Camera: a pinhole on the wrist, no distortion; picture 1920 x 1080 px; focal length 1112.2 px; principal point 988.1 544.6 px. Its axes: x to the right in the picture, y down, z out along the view. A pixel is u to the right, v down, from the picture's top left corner.
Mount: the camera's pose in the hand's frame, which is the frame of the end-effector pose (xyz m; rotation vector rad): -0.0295 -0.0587 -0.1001 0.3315 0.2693 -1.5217
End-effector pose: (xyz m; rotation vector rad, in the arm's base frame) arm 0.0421 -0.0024 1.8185 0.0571 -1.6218 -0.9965
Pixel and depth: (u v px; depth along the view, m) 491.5 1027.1 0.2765
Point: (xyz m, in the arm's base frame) -0.1753 0.0449 1.8578
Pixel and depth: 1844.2 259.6 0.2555
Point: -0.1317 -0.1323 1.5353
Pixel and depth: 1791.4 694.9 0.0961
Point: 0.0047 -0.1147 1.7051
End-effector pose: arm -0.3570 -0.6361 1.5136 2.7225 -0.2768 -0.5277
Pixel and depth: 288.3 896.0 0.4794
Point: -0.4577 -0.8409 1.0967
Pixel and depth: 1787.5 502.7 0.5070
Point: -0.4247 -0.1537 1.1085
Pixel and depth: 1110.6 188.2 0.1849
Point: -0.4487 -0.4946 1.4355
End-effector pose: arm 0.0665 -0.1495 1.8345 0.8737 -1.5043 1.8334
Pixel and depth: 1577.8 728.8 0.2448
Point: 0.2850 -0.1809 2.0095
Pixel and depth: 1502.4 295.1 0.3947
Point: 0.4623 -0.2797 1.9828
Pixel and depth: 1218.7 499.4 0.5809
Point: 0.4596 -0.4706 2.0620
